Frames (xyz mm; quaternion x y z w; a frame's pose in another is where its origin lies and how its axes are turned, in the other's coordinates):
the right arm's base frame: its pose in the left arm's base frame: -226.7 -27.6 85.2 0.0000 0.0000 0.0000 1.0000
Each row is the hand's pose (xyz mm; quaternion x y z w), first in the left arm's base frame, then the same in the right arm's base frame.
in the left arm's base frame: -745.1 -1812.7 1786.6 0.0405 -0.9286 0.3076 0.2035
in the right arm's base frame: -518.4 -1785.1 1701.4 0.0405 -0.9286 0.3076 0.2035
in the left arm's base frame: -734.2 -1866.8 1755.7 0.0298 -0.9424 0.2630 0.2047
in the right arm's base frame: -507.5 -1839.2 1670.5 0.0298 -0.9424 0.2630 0.2047
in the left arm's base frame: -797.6 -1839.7 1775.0 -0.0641 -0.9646 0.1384 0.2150
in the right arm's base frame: -570.9 -1812.1 1689.8 -0.0641 -0.9646 0.1384 0.2150
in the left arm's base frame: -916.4 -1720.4 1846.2 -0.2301 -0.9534 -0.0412 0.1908
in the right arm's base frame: -689.7 -1692.8 1761.0 -0.2301 -0.9534 -0.0412 0.1908
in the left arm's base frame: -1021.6 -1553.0 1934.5 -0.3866 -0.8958 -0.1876 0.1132
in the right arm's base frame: -794.9 -1525.4 1849.3 -0.3866 -0.8958 -0.1876 0.1132
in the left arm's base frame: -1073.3 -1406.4 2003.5 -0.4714 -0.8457 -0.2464 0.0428
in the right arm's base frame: -846.6 -1378.8 1918.3 -0.4714 -0.8457 -0.2464 0.0428
